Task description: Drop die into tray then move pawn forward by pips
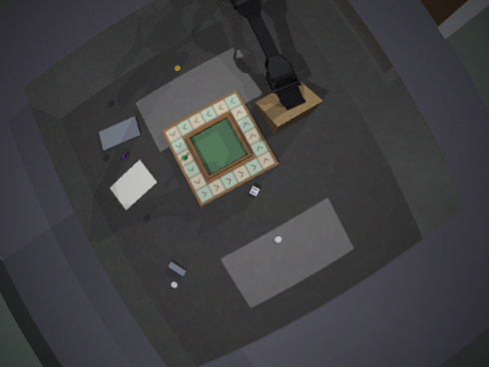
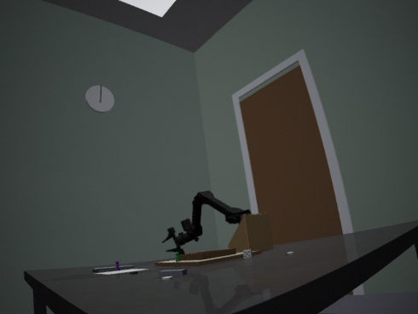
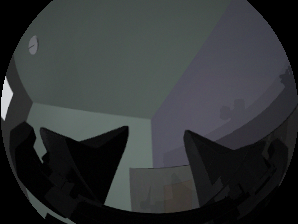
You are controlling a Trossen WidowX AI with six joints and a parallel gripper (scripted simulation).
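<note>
Now: the white die 880 mm to the left of my gripper tip, 140 mm ahead of it and 60 mm below it. Round my gripper tip: green dice tray 700 mm to the left, 180 mm ahead, 70 mm below; then yellow disc 380 mm to the left, 190 mm ahead, 70 mm below; then grey card 490 mm to the left, 470 mm ahead, 70 mm below.
</note>
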